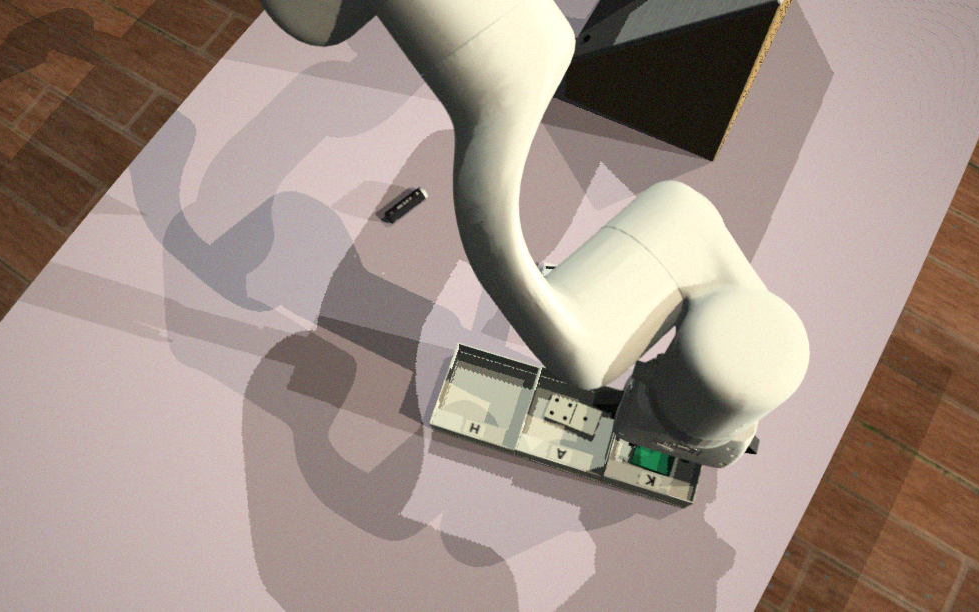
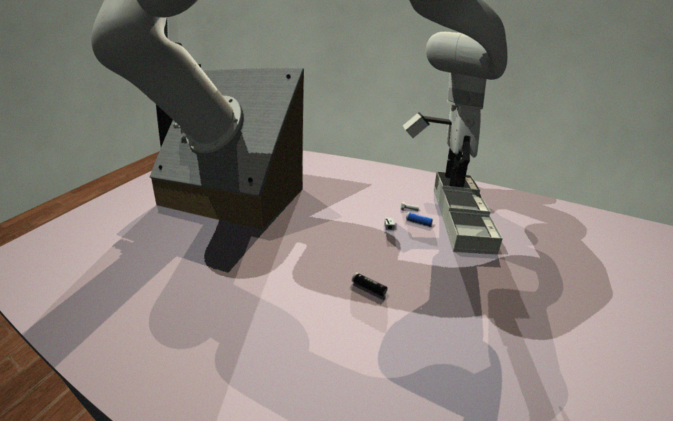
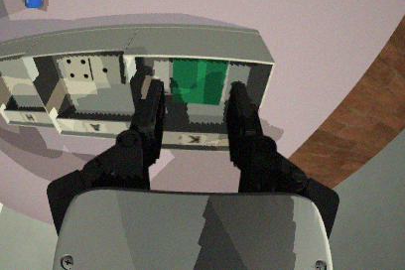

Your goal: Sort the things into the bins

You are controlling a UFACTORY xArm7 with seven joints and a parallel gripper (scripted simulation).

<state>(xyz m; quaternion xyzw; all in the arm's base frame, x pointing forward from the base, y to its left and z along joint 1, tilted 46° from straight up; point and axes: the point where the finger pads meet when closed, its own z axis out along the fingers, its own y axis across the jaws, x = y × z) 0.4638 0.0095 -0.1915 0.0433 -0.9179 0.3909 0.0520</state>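
My gripper is now 50 mm above the green block. The rest, counted from my hand: three-part bin row 20 mm ahead, 80 mm to the right, 40 mm below; then domino 10 mm ahead, 90 mm to the right, 50 mm below; then bolt 100 mm behind, 80 mm to the right, 50 mm below.
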